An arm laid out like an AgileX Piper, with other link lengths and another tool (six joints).
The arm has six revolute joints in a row. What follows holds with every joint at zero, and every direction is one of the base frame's. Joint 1 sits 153.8 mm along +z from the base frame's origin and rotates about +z. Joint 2 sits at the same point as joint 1 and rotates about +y. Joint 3 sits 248.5 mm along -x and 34 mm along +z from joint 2 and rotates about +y. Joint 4 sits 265.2 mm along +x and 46.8 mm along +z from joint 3 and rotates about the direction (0.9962, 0, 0.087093). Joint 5 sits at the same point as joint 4 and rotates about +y. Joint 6 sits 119.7 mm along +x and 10.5 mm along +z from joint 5 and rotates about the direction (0.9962, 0, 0.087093). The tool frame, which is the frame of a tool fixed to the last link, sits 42.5 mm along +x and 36 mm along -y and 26.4 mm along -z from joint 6; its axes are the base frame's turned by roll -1.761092, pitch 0.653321 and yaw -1.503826 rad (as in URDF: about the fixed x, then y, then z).
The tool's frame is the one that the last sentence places.
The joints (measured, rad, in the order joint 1, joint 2, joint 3, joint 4, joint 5, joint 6), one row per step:
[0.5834 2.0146 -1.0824 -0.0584 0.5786 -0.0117]
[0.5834 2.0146 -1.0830 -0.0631 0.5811 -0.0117]
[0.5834 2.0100 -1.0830 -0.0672 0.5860 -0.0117]
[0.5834 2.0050 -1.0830 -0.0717 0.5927 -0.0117]
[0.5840 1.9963 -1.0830 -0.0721 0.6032 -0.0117]
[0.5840 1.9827 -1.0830 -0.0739 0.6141 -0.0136]
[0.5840 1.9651 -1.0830 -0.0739 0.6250 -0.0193]
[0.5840 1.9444 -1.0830 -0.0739 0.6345 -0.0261]
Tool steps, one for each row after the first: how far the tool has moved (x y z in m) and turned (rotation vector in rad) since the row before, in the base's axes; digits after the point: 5 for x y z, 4 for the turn. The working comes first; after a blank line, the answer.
Tool pose at each row, in the base's axes (x y z in m, rotation vector in rad; the steps are taken from these numbers as rounded here):
[0.29824 0.14551 0.01732 2.1575 -2.1707 -0.2351]
[0.29849 0.14504 0.01759 2.1592 -2.1656 -0.2304]
[0.29873 0.14461 0.01925 2.1615 -2.1622 -0.2258]
[0.29880 0.14400 0.02107 2.1630 -2.1577 -0.2210]
[0.29833 0.14376 0.02401 2.1619 -2.1561 -0.2201]
[0.29860 0.14352 0.02861 2.1664 -2.1548 -0.2162]
[0.29923 0.14365 0.03450 2.1765 -2.1531 -0.2121]
[0.30030 0.14404 0.04140 2.1911 -2.1529 -0.2066]

[0.00025 -0.00047 0.00027 -0.0038 -0.0002 0.0034]
[0.00024 -0.00043 0.00166 -0.0027 -0.0014 0.0028]
[0.00007 -0.00061 0.00182 -0.0036 -0.0005 0.0031]
[-0.00047 -0.00024 0.00294 -0.0017 0.0010 0.0004]
[0.00027 -0.00024 0.00460 -0.0002 -0.0033 0.0026]
[0.00063 0.00013 0.00589 0.0024 -0.0062 0.0051]
[0.00107 0.00039 0.00690 0.0047 -0.0099 0.0062]

